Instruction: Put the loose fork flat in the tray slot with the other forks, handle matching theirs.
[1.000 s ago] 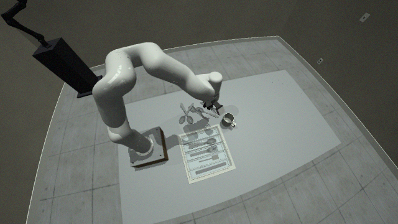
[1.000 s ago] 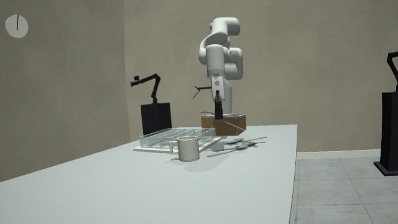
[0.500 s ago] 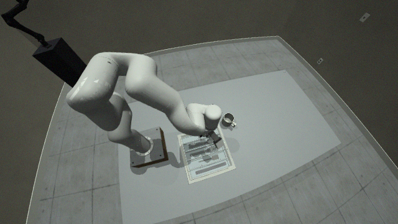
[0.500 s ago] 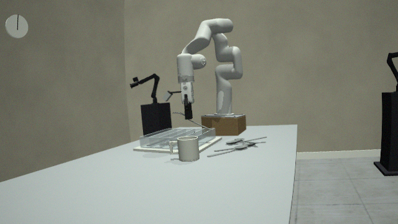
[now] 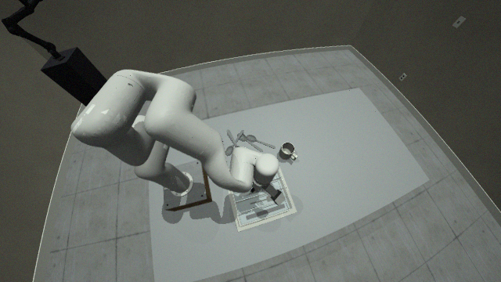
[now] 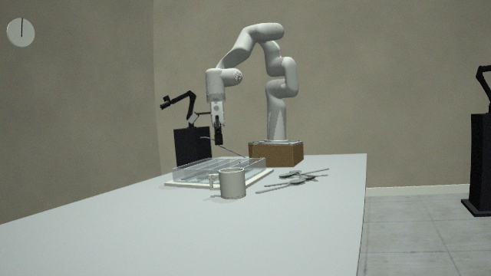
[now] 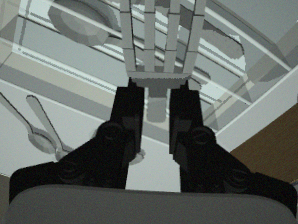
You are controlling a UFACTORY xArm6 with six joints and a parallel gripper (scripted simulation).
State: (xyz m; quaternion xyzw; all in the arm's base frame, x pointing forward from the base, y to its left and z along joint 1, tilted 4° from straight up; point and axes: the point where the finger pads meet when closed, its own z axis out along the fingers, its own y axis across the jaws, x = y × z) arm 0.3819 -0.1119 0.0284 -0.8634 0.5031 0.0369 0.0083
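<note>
My hand is 11 cm above the clear cutlery tray. From my hand the other things lie so: white mug (23 cm ahead, 17 cm to the left, 13 cm below).
</note>
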